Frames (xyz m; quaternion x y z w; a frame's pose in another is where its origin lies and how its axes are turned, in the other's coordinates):
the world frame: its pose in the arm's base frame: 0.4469 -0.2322 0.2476 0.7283 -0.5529 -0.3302 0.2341
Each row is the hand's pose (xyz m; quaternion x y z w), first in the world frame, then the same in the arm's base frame.
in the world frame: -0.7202 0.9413 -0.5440 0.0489 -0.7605 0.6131 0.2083
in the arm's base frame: 0.1140 0.1835 1.4380 0.4270 0.7559 0.4521 0.2049
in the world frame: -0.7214 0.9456 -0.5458 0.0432 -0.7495 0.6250 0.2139
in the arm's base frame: 0.1123 0.1834 1.4425 0.4272 0.7632 0.4463 0.1894
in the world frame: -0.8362 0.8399 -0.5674 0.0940 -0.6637 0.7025 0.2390
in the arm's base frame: 0.1775 0.3225 1.4079 0.4115 0.8302 0.3459 0.1475
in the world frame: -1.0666 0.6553 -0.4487 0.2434 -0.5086 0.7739 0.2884
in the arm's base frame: 0.1706 0.5981 1.2489 0.3288 0.9225 0.1499 0.1354
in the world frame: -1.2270 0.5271 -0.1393 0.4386 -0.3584 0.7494 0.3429
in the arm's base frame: -0.0023 0.7953 0.9860 0.1803 0.9641 -0.0437 0.1899
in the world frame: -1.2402 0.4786 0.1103 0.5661 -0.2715 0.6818 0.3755
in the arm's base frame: -0.1576 0.8275 0.7869 0.0606 0.9547 -0.1509 0.2494
